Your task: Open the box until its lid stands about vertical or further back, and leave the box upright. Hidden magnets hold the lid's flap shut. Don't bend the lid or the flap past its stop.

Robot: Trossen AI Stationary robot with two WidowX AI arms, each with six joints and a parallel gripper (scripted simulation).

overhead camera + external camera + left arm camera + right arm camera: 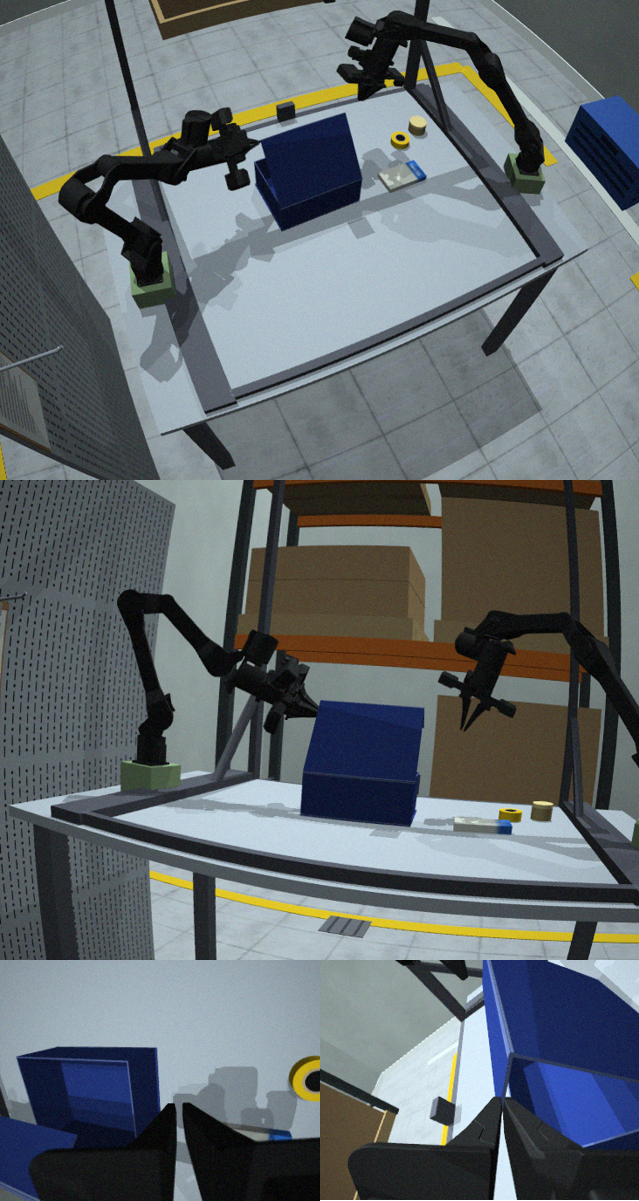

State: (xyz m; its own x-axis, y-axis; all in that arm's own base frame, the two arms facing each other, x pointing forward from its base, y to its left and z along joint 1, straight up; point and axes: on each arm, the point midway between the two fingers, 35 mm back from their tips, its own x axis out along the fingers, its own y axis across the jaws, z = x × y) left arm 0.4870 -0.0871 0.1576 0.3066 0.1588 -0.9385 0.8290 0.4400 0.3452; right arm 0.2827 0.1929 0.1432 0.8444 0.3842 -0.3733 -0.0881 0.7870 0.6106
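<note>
The lid flap lies 200 mm to the right of my left hand, 80 mm ahead of it and 10 mm below it. Also, from my left hand: yellow ring: 210 mm below, 120 mm to the left, 20 mm ahead; tan cylinder: 200 mm to the left, 190 mm below, 20 mm behind.
Right now my right hand is 14 cm to the right of the lid flap and 2 cm past it. Round my right hand: yellow ring (46 cm to the left, 20 cm below, 7 cm behind); tan cylinder (54 cm to the left, 18 cm below, 11 cm behind).
</note>
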